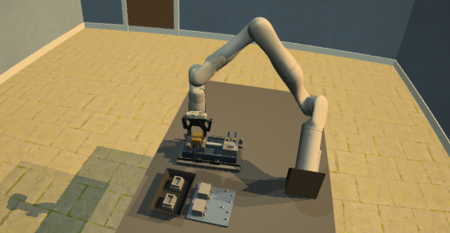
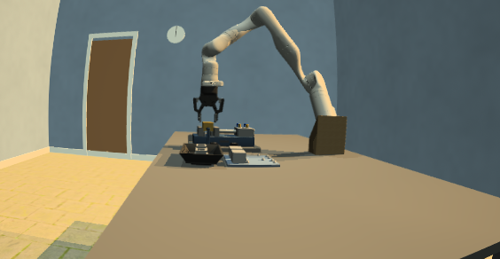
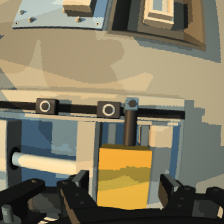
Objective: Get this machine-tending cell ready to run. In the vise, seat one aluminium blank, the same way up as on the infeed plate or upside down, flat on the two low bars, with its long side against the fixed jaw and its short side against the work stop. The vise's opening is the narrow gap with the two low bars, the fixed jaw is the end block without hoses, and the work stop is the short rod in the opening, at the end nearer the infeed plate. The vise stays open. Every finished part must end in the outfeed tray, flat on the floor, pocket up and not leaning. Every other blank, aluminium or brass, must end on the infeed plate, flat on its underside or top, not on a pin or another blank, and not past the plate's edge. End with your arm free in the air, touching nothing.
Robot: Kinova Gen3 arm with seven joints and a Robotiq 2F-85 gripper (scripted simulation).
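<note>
The brass blank is 30 mm below my hand. Round my hand: vise (90 mm below, 70 mm behind).
</note>
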